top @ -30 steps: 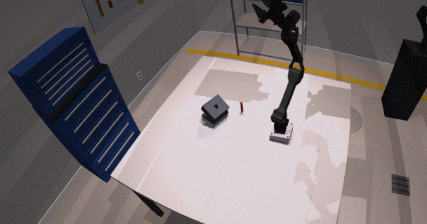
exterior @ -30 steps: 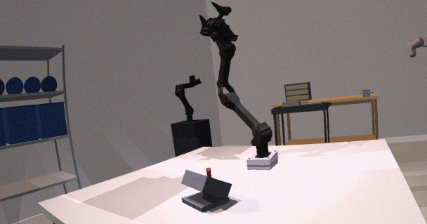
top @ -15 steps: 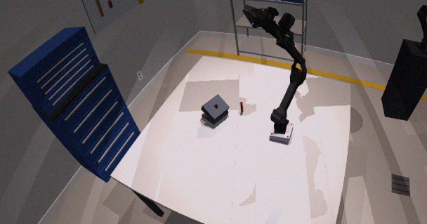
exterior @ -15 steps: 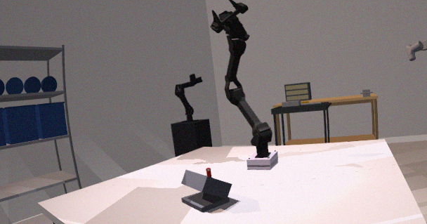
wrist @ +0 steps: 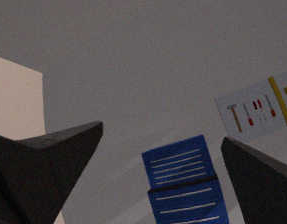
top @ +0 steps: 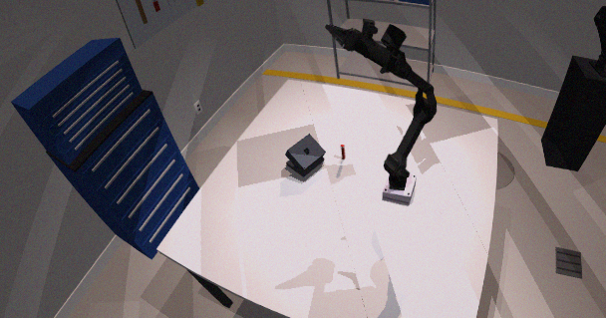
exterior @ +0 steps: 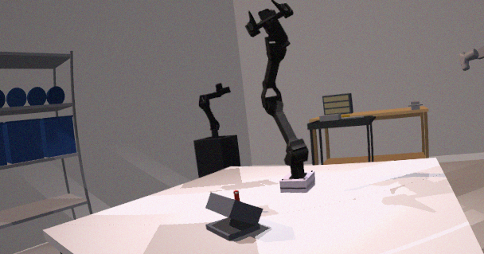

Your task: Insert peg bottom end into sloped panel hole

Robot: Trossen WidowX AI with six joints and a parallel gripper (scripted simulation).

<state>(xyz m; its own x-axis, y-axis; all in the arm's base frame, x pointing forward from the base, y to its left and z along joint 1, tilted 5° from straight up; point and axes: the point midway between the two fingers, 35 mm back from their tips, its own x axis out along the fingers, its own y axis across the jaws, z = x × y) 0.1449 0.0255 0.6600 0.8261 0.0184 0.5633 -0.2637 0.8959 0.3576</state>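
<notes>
Right now my gripper tip is 50 mm short of the red peg, 150 mm to the left of it and 660 mm above it. Also, from my gripper tip: sloped panel: 200 mm ahead, 80 mm to the right, 650 mm below.
</notes>
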